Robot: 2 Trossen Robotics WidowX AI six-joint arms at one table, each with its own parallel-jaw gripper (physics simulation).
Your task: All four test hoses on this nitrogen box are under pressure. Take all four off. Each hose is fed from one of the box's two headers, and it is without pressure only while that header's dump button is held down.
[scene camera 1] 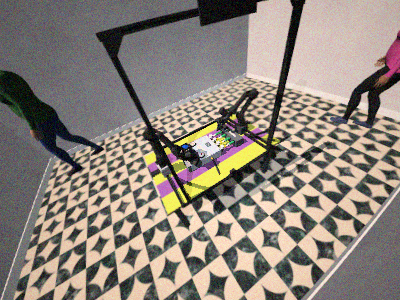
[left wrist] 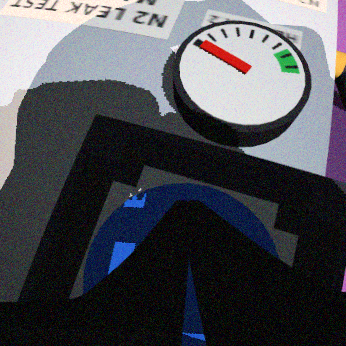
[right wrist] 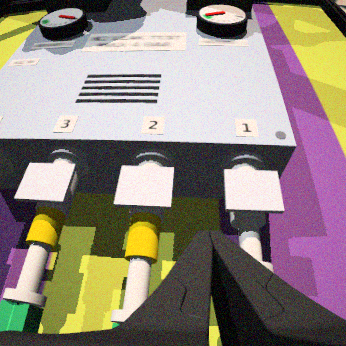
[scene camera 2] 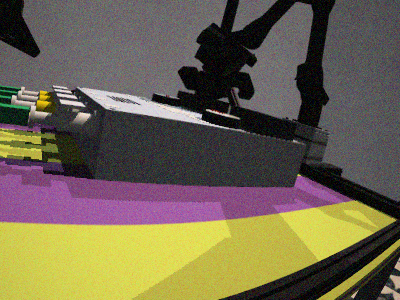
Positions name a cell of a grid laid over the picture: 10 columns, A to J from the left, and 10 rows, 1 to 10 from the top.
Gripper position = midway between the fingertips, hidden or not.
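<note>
Blue dump buttons (left wrist: D7) visible in the left wrist view, as is my left gripper (left wrist: F7). Scene camera 2 also shows the left gripper (scene camera 2: E4). My right gripper (right wrist: F7): shut, holds nothing.
</note>
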